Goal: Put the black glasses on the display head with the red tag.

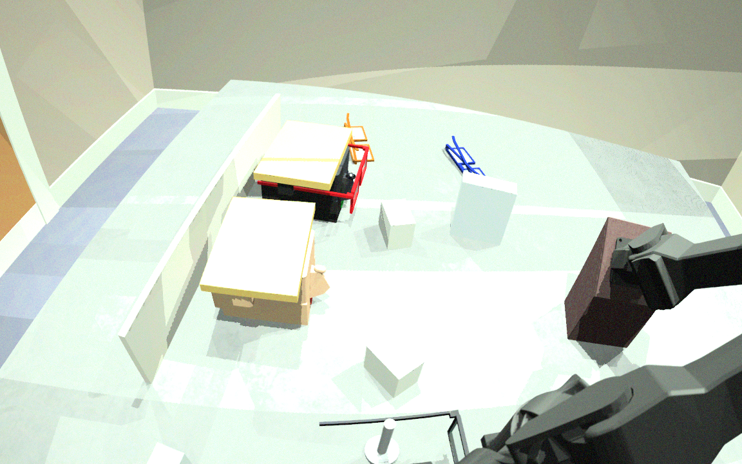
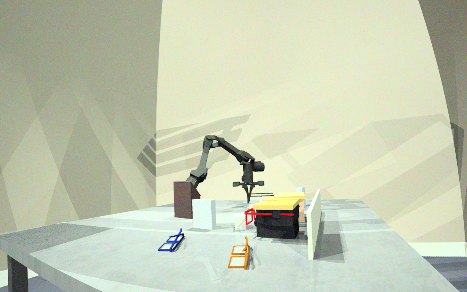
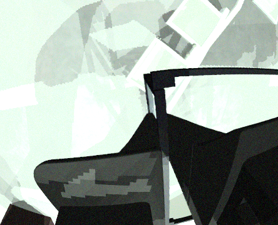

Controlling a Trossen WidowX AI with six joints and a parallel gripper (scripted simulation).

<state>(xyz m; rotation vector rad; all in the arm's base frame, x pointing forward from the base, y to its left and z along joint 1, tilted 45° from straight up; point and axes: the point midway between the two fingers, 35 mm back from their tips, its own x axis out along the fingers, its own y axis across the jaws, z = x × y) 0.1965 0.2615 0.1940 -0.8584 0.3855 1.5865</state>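
Right now the tan display head is 28 cm ahead of my gripper tip and 27 cm to the right of it. Also, from my gripper tip: white wall panel: 42 cm ahead, 37 cm to the right; black display head: 28 cm ahead, 49 cm to the right; white peg: 10 cm ahead, 7 cm to the right, 3 cm below.
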